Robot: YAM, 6 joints.
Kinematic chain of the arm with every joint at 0, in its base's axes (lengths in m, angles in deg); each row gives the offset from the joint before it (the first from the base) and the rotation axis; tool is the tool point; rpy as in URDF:
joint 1: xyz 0 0 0.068 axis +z
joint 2: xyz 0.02 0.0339 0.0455 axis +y
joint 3: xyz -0.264 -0.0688 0 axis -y
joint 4: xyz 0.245 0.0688 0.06 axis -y
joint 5: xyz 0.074 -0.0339 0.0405 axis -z
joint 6: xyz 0.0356 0 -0.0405 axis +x
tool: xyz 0 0 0 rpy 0 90 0
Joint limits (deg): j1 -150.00..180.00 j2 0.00..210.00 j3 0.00..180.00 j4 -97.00..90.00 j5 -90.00..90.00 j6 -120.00..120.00
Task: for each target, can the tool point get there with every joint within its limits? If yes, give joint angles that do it. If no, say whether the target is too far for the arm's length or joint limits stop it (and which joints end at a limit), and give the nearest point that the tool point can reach.
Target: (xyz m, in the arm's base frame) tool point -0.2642 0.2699 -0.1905
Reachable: yes | joints 136.58 175.57 100.48 -29.50 24.02 48.50
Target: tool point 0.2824 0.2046 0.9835
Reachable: no: too far | nearest point 0.1953 0.1415 0.6989 | short by 0.304 m
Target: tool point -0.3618 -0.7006 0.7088
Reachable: no: too far | nearest point -0.2362 -0.4574 0.4968 | short by 0.346 m
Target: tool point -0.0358 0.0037 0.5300
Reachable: yes | joints -71.54 30.96 71.48 19.21 66.99 89.58
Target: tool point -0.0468 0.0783 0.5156
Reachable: yes | joints -73.18 35.19 110.19 -76.27 38.53 -51.04
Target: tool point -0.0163 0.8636 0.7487
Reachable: no: too far | nearest point -0.0098 0.5199 0.4899 | short by 0.430 m
